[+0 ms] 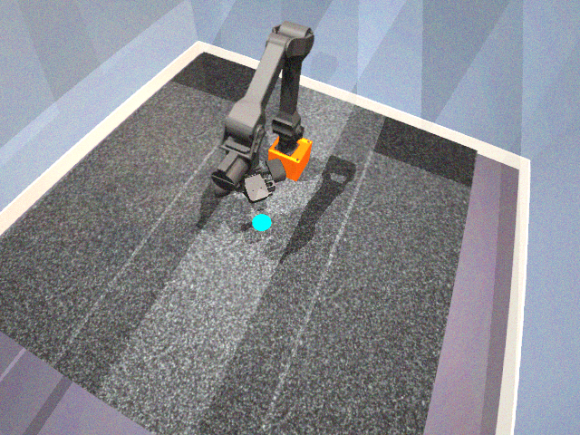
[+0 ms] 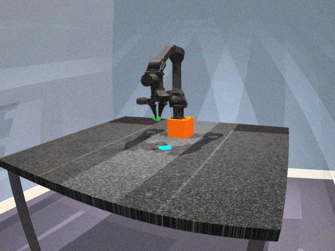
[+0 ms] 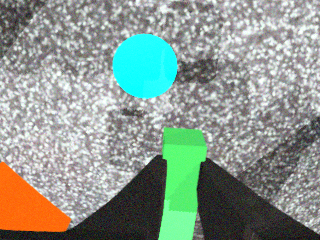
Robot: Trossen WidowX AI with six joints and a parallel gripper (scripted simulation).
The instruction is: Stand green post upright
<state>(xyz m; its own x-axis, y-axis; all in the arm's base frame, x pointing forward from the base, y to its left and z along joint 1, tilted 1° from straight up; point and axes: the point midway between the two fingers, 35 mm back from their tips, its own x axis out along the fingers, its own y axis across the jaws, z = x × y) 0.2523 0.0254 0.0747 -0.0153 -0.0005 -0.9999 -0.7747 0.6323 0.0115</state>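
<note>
My gripper tip is now 140 mm above the cyan circle, 30 mm to the right of it and 10 mm past it. Also, from my gripper tip: green post (20 mm to the right, 10 mm behind).
</note>
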